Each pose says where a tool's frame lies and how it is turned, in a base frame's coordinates. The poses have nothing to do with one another.
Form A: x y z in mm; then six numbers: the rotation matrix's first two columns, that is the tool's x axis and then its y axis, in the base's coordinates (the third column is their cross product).
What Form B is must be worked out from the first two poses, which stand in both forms.
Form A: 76, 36, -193, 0.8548, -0.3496, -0.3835, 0.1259, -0.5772, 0.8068
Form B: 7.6, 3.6, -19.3, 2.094, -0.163, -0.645
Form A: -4, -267, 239, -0.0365, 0.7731, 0.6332, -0.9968, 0.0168, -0.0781
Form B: -0.4, -26.7, 23.9, 0.475, -0.602, 1.513
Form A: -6, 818, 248, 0.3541, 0.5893, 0.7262, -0.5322, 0.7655, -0.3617
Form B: -0.6, 81.8, 24.8, -0.067, -0.967, 0.725
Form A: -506, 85, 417, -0.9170, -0.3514, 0.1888, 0.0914, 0.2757, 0.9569
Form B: -50.6, 8.5, 41.7, 0.236, -2.188, -1.679
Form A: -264, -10, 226, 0.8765, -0.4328, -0.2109, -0.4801, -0.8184, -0.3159
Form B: -26.4, -1.0, 22.6, -2.685, 0.677, 0.183
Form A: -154, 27, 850, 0.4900, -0.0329, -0.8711, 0.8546, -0.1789, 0.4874
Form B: -15.4, 2.7, 85.0, 1.550, 0.737, -0.935
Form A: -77, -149, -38, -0.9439, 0.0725, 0.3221, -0.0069, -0.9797, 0.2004
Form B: -7.7, -14.9, -3.8, 0.516, 0.306, 3.043
